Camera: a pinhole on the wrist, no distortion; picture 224 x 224 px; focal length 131.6 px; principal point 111.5 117.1 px. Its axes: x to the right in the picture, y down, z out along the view. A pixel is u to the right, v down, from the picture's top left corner.
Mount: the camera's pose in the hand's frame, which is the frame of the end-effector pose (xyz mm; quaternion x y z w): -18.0 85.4 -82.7 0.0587 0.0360 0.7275 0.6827
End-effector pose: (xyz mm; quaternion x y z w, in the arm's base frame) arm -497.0 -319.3 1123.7 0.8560 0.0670 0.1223 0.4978
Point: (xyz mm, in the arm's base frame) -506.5 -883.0 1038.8
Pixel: 146.4 165.1
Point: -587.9 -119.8 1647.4
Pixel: behind the camera
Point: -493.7 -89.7 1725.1
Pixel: behind the camera
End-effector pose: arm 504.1 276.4 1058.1 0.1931 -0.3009 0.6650 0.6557
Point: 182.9 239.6 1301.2
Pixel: 186.0 65.2
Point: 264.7 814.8 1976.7
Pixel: outside the picture
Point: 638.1 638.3 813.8
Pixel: behind the camera
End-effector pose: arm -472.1 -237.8 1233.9 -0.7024 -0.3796 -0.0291 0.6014
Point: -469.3 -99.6 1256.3
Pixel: 49.1 75.4
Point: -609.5 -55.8 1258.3
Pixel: 35.2 129.3
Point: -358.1 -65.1 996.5
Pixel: 206.1 93.8
